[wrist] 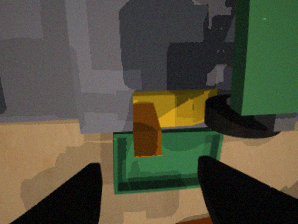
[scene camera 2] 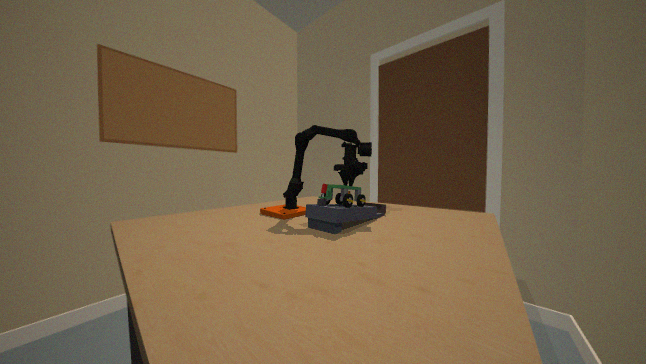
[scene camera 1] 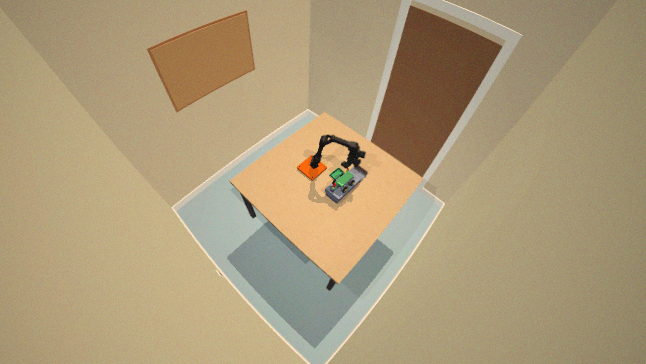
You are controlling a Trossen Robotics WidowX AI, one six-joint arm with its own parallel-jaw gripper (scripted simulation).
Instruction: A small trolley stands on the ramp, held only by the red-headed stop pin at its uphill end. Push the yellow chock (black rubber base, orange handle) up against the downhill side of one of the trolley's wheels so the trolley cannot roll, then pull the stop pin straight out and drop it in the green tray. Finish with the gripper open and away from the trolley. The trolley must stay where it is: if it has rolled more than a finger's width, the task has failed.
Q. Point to a yellow chock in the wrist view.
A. At 151, 109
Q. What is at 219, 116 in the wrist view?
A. A black trolley wheel.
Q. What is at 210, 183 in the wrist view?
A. My gripper.
